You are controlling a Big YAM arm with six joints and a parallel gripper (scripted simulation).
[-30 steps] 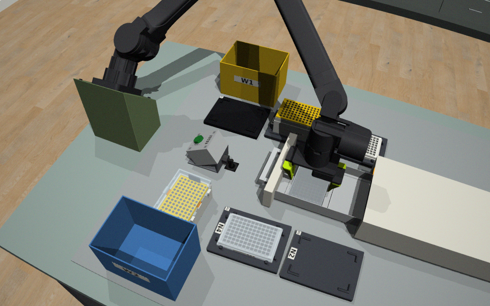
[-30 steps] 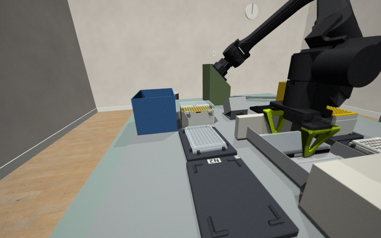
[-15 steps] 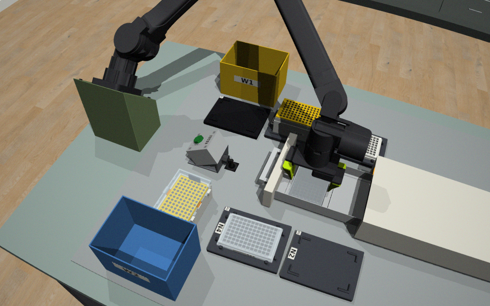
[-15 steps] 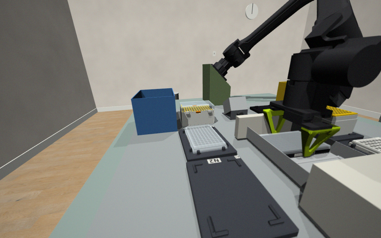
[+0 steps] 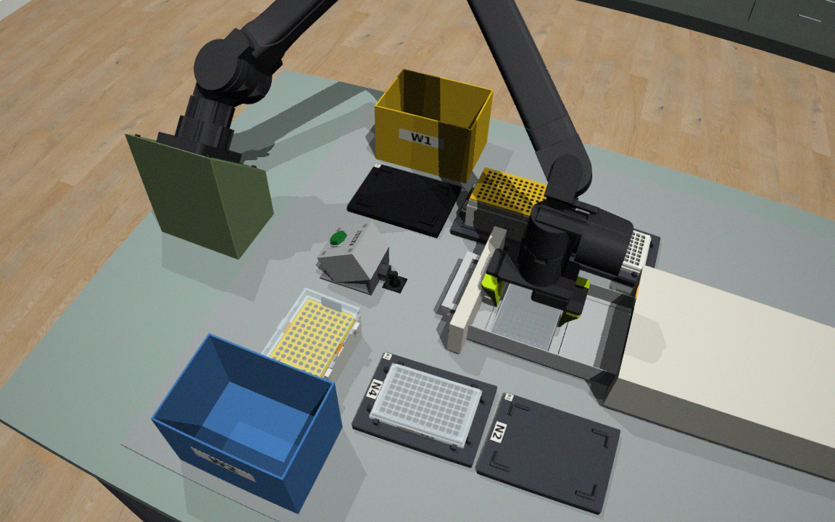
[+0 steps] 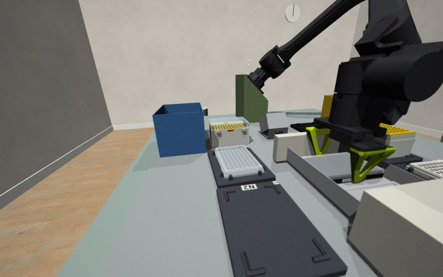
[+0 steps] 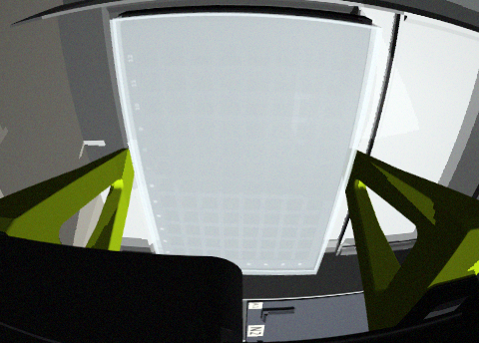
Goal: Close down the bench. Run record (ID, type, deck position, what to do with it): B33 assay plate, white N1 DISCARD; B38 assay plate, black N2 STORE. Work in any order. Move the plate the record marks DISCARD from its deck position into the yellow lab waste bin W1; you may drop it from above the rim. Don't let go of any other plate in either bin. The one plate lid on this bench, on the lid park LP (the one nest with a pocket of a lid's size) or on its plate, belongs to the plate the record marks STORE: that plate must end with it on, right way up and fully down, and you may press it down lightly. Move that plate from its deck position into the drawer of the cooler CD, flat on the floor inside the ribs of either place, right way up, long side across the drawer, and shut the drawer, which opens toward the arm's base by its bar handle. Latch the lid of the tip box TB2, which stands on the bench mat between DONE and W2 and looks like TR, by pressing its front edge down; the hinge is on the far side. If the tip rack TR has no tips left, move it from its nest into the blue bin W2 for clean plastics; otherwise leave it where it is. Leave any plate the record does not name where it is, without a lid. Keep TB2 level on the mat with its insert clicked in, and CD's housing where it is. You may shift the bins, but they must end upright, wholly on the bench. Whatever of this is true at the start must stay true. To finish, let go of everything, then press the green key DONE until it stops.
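Right now the black plate is right at my hand. From my hand the other things lie so: cooler CD: 190 mm ahead, 10 mm above; then plate lid: right at my hand; then cooler drawer: 30 mm ahead.
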